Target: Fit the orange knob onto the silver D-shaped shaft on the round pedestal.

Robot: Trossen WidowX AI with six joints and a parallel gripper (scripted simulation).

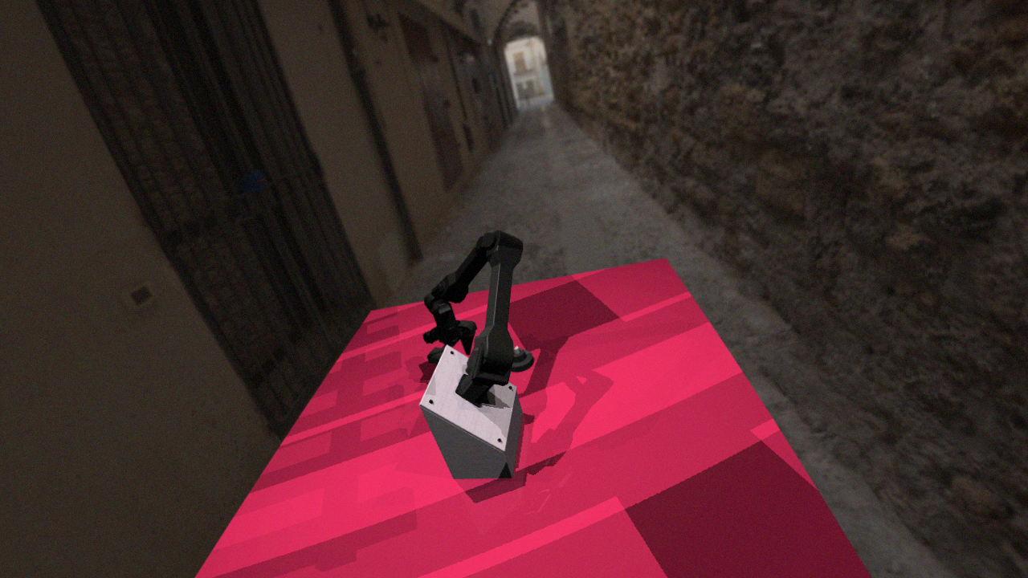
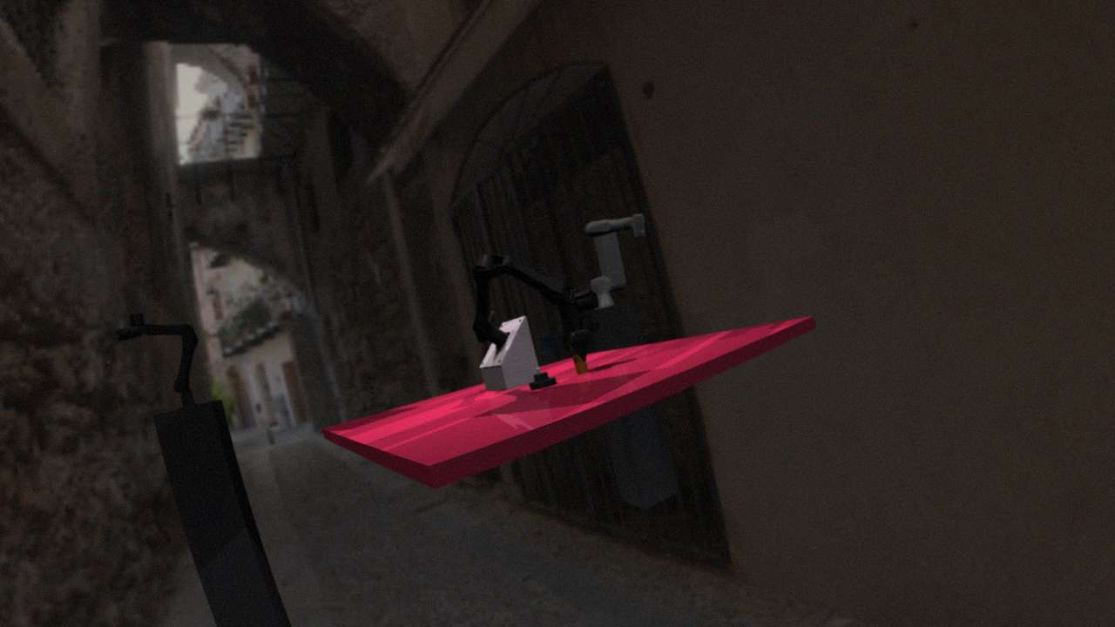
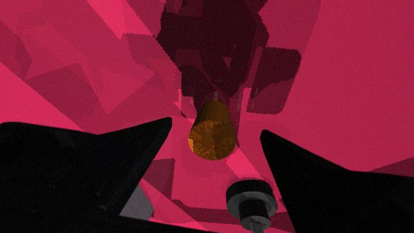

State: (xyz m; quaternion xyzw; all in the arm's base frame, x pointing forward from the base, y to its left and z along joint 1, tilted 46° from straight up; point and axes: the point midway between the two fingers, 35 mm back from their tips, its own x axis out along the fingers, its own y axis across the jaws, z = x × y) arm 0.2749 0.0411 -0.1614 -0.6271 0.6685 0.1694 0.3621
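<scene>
The orange knob is right at my gripper tip. From my gripper tip the other things lie so: dark round pedestal 4 cm ahead, 17 cm to the right, 1 cm below.
</scene>
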